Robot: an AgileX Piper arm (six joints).
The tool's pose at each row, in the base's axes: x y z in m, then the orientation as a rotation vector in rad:
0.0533 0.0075 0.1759 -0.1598 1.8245 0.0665
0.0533 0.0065 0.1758 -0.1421 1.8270 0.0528
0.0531 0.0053 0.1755 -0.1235 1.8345 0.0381
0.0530 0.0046 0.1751 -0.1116 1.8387 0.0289
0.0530 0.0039 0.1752 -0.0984 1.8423 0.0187
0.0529 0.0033 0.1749 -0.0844 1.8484 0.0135
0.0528 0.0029 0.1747 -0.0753 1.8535 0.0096
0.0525 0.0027 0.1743 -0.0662 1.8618 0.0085
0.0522 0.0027 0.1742 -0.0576 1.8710 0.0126
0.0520 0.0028 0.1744 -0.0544 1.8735 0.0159
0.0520 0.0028 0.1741 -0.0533 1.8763 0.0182
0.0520 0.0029 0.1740 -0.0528 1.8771 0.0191
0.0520 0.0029 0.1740 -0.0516 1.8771 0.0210
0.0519 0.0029 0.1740 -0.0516 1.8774 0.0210
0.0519 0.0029 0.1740 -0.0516 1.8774 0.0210
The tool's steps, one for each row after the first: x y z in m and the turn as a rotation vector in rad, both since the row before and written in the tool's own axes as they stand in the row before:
0.0002 -0.0010 -0.0001 0.0187 0.0020 0.0050
0.0004 -0.0012 -0.0002 0.0198 0.0071 0.0055
0.0005 -0.0007 -0.0001 0.0125 0.0040 0.0036
-0.0001 -0.0007 -0.0001 0.0139 0.0035 0.0039
0.0004 -0.0006 -0.0001 0.0108 0.0058 0.0072
0.0002 -0.0004 -0.0001 0.0073 0.0050 0.0044
0.0005 -0.0002 -0.0002 0.0053 0.0081 0.0060
0.0002 0.0000 -0.0003 0.0015 0.0089 0.0083
-0.0001 0.0001 -0.0002 -0.0007 0.0024 0.0040
0.0003 0.0000 0.0001 -0.0011 0.0027 0.0020
0.0001 0.0001 0.0000 -0.0004 0.0008 0.0008
0.0000 0.0000 0.0000 -0.0007 -0.0001 0.0018
0.0000 0.0000 -0.0001 0.0000 0.0003 0.0000
0.0000 0.0000 0.0000 0.0000 0.0000 0.0000

